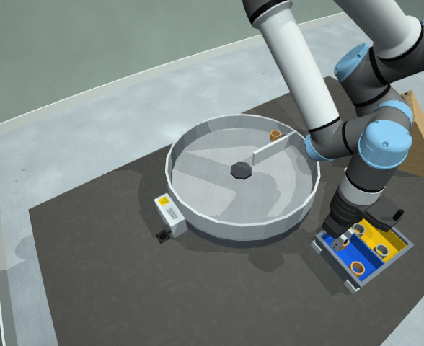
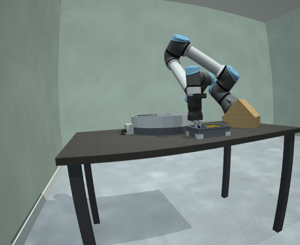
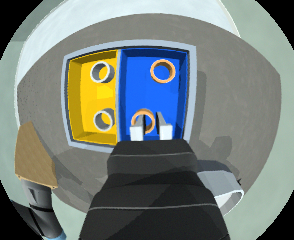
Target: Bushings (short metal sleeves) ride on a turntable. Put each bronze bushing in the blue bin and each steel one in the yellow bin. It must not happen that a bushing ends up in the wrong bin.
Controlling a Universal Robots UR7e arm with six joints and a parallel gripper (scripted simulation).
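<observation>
My gripper is now 4 cm past the bin and 4 cm to the right of it. From my hand the other things lie so: turntable: 3 cm ahead, 32 cm to the right, 2 cm above.
</observation>
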